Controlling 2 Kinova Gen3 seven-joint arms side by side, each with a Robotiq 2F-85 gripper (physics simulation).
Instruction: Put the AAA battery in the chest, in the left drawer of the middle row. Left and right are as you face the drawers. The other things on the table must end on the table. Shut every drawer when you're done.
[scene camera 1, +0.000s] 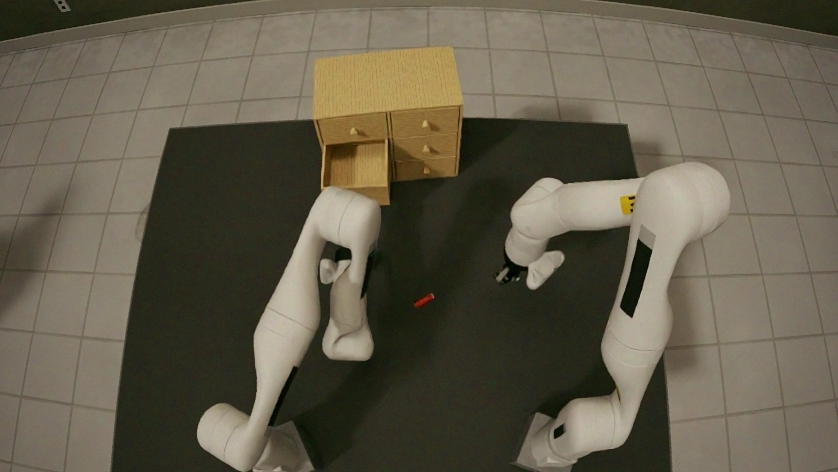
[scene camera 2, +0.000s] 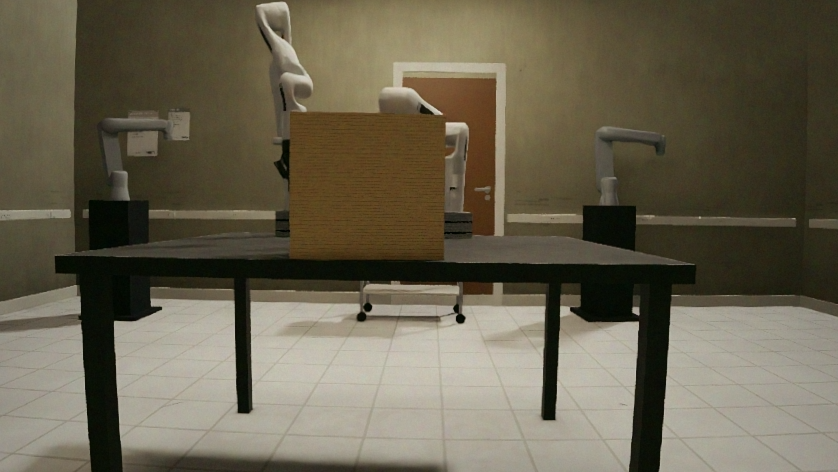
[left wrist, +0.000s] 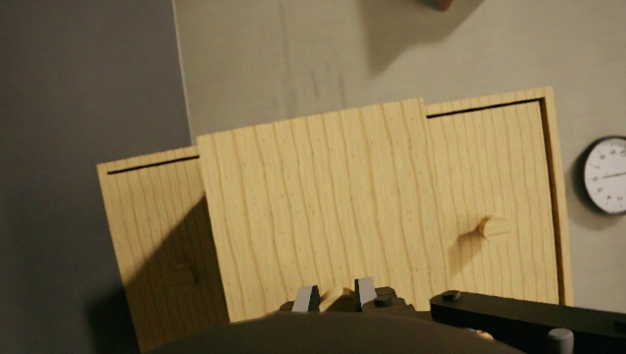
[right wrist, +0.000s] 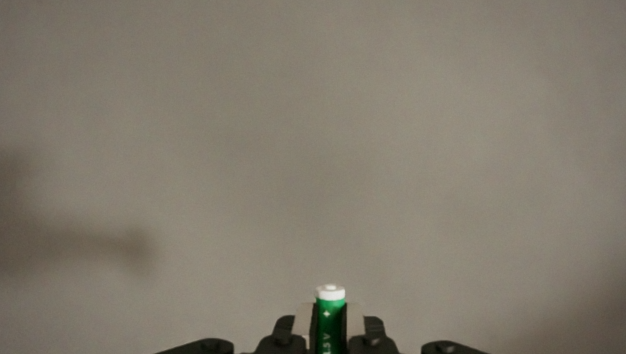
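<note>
The chest stands at the table's back. Its left middle-row drawer is pulled out; the part of its inside that shows is empty. My left gripper is shut on that drawer's knob; in scene camera 1 its fingers are hidden by the arm. A green battery with a white end and "1.5 V" print points away between the fingers of my right gripper, which is shut on it, above the table right of centre. No size marking shows.
A red cylinder, perhaps another battery, lies on the dark table between the arms. The top left drawer and the three right drawers are shut. The bottom left drawer is hidden in scene camera 1.
</note>
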